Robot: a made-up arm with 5 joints. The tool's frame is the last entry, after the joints.
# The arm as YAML. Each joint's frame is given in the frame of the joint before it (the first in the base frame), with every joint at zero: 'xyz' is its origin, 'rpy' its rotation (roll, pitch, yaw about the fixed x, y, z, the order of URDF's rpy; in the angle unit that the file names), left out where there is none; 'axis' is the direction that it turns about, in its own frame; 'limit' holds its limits. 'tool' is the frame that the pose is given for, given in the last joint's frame.
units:
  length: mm
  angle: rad
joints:
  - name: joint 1
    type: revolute
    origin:
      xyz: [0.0, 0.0, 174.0]
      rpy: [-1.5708, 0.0, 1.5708]
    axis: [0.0, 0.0, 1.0]
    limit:
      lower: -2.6
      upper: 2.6
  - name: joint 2
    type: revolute
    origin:
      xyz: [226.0, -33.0, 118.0]
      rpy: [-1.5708, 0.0, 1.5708]
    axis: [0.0, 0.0, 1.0]
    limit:
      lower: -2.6
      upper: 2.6
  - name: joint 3
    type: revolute
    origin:
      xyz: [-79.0, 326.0, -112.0]
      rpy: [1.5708, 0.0, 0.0]
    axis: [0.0, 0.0, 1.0]
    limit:
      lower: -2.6
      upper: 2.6
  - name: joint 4
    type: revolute
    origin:
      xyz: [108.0, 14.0, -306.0]
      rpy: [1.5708, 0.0, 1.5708]
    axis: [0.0, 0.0, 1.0]
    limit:
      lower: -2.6
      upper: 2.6
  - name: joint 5
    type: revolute
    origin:
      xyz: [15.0, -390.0, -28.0]
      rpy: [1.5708, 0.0, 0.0]
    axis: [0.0, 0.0, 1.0]
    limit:
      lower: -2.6
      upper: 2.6
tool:
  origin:
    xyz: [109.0, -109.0, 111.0]
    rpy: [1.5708, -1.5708, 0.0]
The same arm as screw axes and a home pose.
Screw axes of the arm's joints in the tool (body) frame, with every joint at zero. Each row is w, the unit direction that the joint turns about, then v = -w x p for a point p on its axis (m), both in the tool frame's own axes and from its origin. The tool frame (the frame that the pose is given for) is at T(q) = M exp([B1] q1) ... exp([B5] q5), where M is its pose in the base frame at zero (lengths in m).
B1 = (-1, 0.000007, 0.000011, 0, 0.141, -0.2)
B2 = (-0.000007, -1, -0.000004, -0.108, 0, 1.133)
B3 = (-1, 0.000007, 0.000011, 0, 0.029, 0.138)
B4 = (-0.000011, 0.000004, -1, -0.124, -0.501, 0)
B5 = (1, -0.000007, -0.000011, 0, -0.109, -0.109)
M: xyz 1.015 0.2 0.315 (m) rpy 0 0 0 (deg, as in URDF)
Joint limits (deg, base to tool): -148.97..148.97 -148.97..148.97 -148.97..148.97 -148.97..148.97 -148.97..148.97

